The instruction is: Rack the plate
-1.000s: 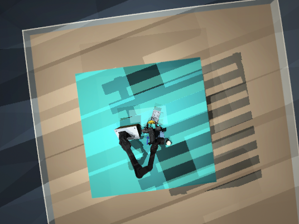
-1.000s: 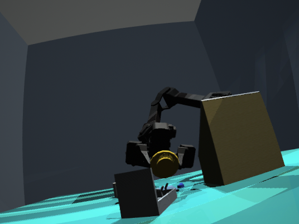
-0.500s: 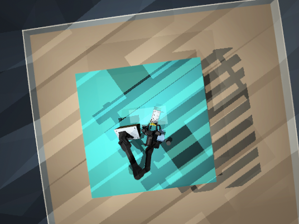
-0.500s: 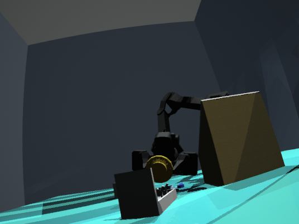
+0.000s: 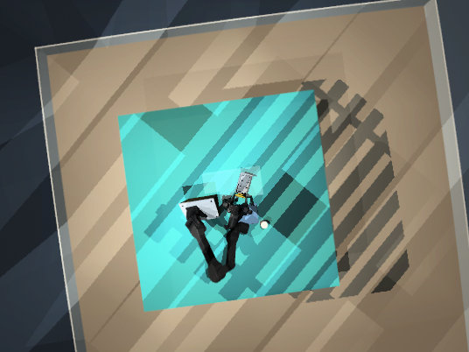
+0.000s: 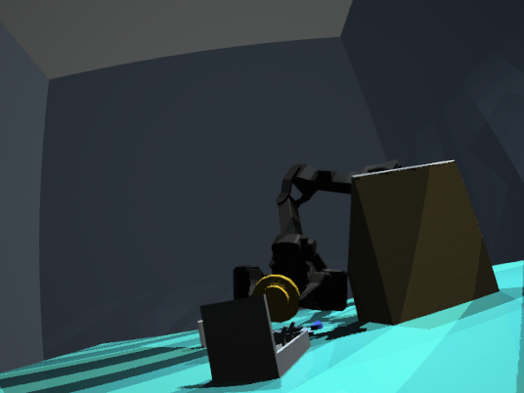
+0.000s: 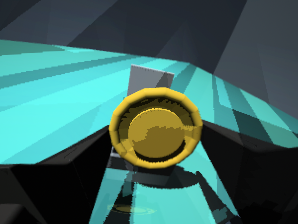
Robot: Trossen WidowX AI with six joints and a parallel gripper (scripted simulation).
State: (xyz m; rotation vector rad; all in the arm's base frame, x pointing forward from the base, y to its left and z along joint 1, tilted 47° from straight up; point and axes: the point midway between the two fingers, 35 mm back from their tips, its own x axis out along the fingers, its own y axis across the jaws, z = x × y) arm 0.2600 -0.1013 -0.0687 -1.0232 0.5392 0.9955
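The dish rack is 6 cm to the left of my gripper tip, 4 cm below it and 3 cm ahead of it. Round my gripper tip: blue utensil 15 cm to the right, 10 cm behind, 6 cm below; yellow plate 1 cm to the right.
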